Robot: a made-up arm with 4 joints.
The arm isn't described. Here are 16 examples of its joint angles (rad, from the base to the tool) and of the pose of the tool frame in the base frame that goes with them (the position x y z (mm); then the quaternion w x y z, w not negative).
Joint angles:
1: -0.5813 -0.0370 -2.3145 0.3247
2: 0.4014 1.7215 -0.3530 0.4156
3: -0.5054 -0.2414 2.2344 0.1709
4: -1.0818 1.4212 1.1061 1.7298
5: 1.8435 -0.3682 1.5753 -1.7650
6: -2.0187 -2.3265 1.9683 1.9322
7: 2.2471 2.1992 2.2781 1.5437
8: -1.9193 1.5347 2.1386 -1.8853
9: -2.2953 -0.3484 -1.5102 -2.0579
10: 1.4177 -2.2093 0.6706 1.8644
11: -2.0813 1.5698 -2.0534 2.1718
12: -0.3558 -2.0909 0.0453 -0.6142
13: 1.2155 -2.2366 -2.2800 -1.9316
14: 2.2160 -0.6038 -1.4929 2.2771
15: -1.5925 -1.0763 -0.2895 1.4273
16: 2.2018 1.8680 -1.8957 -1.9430
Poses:
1: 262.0 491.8 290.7 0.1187 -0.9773 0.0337 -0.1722
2: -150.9 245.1 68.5 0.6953 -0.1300 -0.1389 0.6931
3: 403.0 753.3 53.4 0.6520 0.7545 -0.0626 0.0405
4: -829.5 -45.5 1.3 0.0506 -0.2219 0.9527 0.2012
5: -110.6 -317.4 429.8 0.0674 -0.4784 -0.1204 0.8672
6: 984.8 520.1 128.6 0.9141 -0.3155 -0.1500 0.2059
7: -499.4 -146.3 -730.0 0.2172 0.3709 0.1921 -0.8823
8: -207.3 211.8 213.7 0.9242 -0.2022 -0.2130 -0.2442
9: -133.8 -256.5 -653.5 0.2223 0.6174 -0.2408 -0.7151
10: 842.8 234.6 -72.2 0.1271 -0.8994 -0.3757 0.1838
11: 195.2 589.6 33.9 0.1658 0.9152 0.2936 0.2209
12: 352.0 -27.6 330.2 0.4202 -0.3302 -0.3141 -0.7847
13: 705.3 -135.4 216.9 0.9424 0.0040 0.1937 0.2725
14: -345.3 -318.7 95.8 0.1149 0.0659 0.9305 0.3415
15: 192.9 -329.7 -250.1 0.5858 -0.2578 0.0961 -0.7624
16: -267.2 41.6 -398.0 0.2580 0.2542 0.8879 0.2835
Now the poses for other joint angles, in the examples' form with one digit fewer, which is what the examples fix.
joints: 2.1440 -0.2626 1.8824 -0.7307
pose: 232 -392 307 0.390 -0.790 -0.168 0.441
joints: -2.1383 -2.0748 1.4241 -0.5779
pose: 369 247 54 0.217 -0.119 -0.943 0.223
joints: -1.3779 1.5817 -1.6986 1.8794
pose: 307 305 281 0.105 -0.981 -0.049 -0.153
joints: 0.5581 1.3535 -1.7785 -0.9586
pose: -380 43 366 0.301 -0.283 -0.806 0.424
